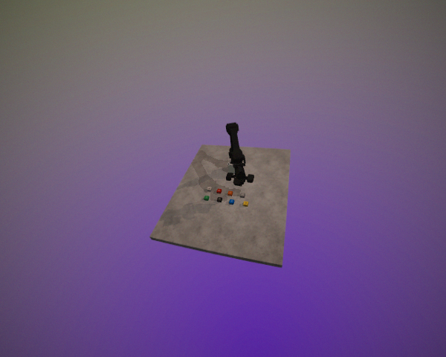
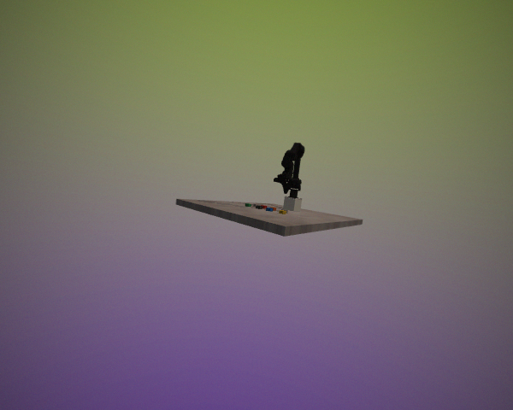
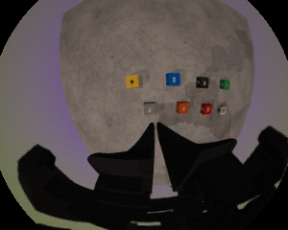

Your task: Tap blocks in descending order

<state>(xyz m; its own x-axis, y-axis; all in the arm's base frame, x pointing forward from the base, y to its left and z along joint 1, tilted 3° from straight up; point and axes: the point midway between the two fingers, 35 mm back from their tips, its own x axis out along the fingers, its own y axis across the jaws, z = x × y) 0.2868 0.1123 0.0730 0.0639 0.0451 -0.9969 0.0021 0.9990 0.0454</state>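
The red block lies 190 mm to the right of my gripper tip, 120 mm below it and 30 mm behind it. Also, from my gripper tip: yellow block: 120 mm below, 60 mm ahead, 40 mm to the left; grey block: 120 mm below, 10 mm behind; blue block: 120 mm below, 60 mm to the right, 60 mm ahead.
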